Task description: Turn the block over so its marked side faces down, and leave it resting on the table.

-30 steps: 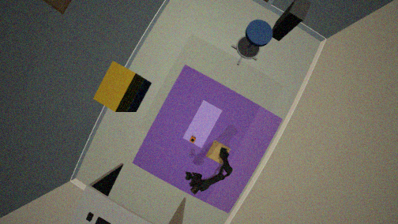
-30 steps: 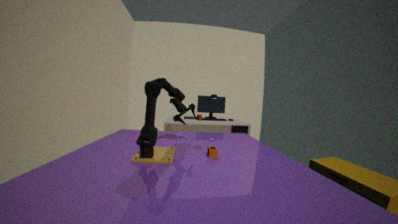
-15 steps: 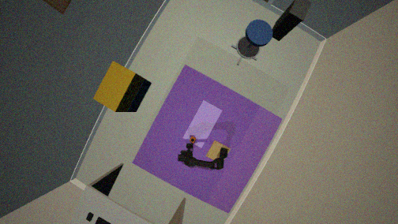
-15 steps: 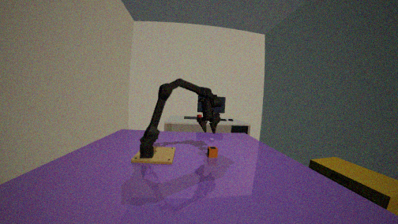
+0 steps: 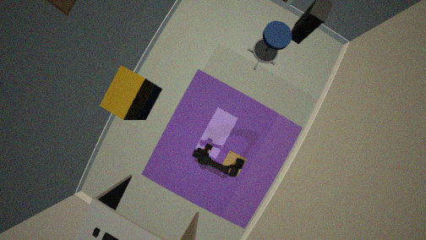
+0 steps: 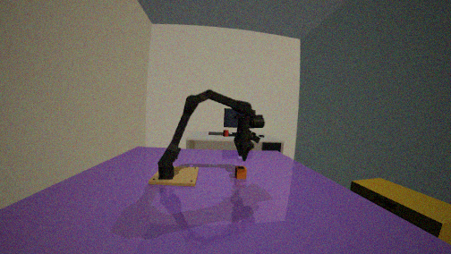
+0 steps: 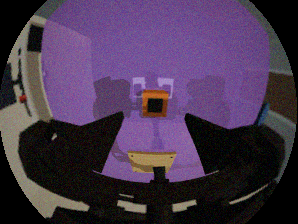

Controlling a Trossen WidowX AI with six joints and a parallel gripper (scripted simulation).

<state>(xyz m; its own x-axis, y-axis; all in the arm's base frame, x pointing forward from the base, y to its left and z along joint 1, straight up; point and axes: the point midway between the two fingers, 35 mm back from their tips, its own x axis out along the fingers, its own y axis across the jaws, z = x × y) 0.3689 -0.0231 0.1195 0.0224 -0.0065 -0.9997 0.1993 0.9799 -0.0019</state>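
Right now my gripper tip is 60 mm above the block.
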